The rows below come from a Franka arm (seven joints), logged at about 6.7 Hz.
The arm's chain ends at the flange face. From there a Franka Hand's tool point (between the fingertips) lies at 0.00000 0.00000 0.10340 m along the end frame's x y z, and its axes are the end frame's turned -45 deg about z.
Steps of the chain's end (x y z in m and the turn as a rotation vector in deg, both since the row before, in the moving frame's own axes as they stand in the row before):
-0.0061, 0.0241, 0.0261, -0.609, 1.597, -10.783
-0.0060, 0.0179, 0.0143, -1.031, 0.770, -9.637
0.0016, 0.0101, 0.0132, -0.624, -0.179, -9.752
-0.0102, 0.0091, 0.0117, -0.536, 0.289, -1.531
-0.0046, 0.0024, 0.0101, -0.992, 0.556, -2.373
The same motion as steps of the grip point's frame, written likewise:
-0.0198, 0.0154, 0.0261, -1.560, 0.699, -10.783
-0.0170, 0.0107, 0.0143, -1.273, -0.185, -9.637
-0.0070, 0.0089, 0.0132, -0.315, -0.568, -9.752
-0.0139, 0.0003, 0.0117, -0.583, -0.175, -1.531
-0.0055, 0.0004, 0.0101, -1.095, -0.308, -2.373

